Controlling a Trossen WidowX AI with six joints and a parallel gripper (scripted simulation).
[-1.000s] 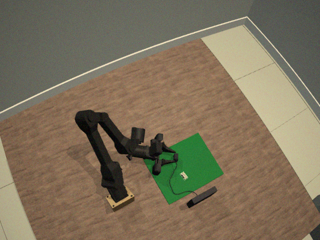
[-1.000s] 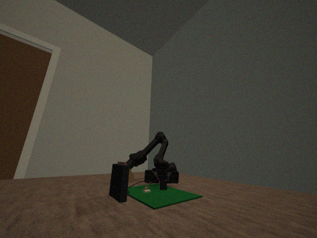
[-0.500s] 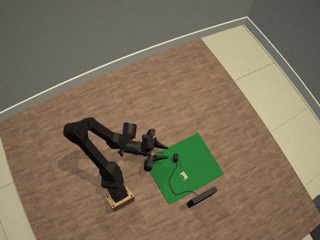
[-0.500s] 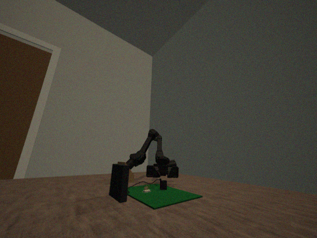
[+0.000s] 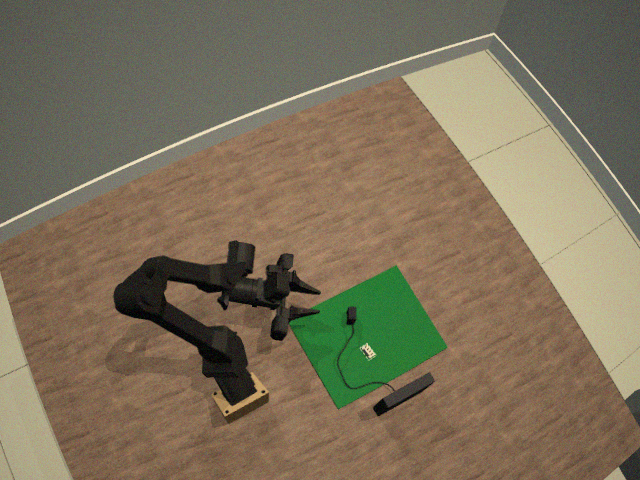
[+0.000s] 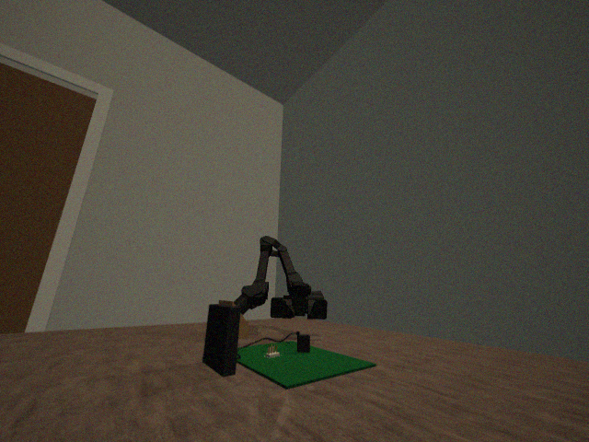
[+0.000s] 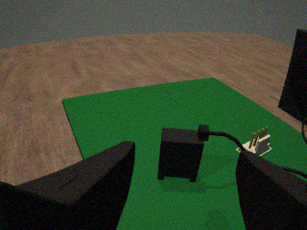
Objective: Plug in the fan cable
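The black fan plug lies 6 cm ahead of my gripper tip, 5 cm to the right of it and 6 cm below it. Round my gripper tip: black fan 4 cm ahead, 27 cm to the right, 3 cm below; white four-pin fan header 5 cm ahead, 14 cm to the right, 9 cm below; green board 7 cm ahead, 11 cm to the right, 10 cm below.
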